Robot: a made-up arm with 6 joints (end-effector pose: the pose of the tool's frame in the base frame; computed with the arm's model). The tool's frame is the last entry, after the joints. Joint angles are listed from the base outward.
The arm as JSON. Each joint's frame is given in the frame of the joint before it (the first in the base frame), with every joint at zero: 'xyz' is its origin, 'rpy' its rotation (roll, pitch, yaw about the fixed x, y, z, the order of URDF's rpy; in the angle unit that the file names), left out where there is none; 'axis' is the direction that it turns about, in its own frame. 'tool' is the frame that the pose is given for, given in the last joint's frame.
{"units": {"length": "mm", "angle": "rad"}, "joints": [
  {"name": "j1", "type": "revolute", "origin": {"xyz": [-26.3, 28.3, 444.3]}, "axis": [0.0, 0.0, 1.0]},
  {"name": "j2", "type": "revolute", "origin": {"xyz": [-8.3, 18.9, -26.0], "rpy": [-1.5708, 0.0, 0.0]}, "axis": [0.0, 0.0, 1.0]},
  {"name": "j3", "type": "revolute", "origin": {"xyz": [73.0, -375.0, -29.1]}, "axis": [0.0, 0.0, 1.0]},
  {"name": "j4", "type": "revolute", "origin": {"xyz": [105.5, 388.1, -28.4], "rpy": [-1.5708, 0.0, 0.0]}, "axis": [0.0, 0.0, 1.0]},
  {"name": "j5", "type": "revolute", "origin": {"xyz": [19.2, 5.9, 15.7], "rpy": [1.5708, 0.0, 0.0]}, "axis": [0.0, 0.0, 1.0]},
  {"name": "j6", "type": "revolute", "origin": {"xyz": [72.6, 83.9, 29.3], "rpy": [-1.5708, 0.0, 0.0]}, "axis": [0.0, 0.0, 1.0]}
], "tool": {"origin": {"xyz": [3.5, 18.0, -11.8], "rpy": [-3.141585, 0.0, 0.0]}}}
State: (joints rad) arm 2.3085 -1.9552 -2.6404 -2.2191 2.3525 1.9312
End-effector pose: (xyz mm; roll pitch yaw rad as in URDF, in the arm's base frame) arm 585.0 -479.7 265.0 -0.8662 0.6700 -2.6345
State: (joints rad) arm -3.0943 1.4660 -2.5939 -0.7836 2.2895 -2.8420
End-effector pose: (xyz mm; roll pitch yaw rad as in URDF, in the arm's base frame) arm -780.7 61.2 223.1 1.3346 -0.5499 -0.8253
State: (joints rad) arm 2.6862 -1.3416 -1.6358 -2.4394 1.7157 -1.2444
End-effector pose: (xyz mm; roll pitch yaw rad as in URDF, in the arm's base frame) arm 391.5 -68.6 1074.5 -1.5513 -0.2206 1.8047
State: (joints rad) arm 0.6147 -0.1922 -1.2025 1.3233 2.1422 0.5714
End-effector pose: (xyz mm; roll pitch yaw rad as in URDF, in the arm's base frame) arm 296.4 302.2 818.1 1.4066 0.8479 1.0999
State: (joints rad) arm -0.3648 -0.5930 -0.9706 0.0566 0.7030 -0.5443
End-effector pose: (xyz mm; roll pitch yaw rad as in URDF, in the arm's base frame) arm 296.5 -128.1 909.7 -0.4857 -0.7436 0.3457
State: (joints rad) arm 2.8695 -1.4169 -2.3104 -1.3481 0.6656 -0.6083
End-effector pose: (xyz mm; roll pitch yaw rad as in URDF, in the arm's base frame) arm 683.8 -174.8 918.1 2.8704 -0.7097 -1.9294
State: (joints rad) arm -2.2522 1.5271 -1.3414 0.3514 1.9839 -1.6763
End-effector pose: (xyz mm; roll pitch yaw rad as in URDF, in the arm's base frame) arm -215.9 -232.4 -94.7 2.1573 -0.0243 -1.0857
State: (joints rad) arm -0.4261 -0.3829 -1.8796 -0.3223 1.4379 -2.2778
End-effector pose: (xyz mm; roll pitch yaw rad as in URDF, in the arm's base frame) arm 210.3 -96.5 1152.2 -0.5542 0.7195 1.5408
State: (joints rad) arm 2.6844 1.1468 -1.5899 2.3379 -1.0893 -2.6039
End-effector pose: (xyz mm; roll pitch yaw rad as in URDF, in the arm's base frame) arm -468.3 416.1 196.4 -0.7252 0.4239 2.6085
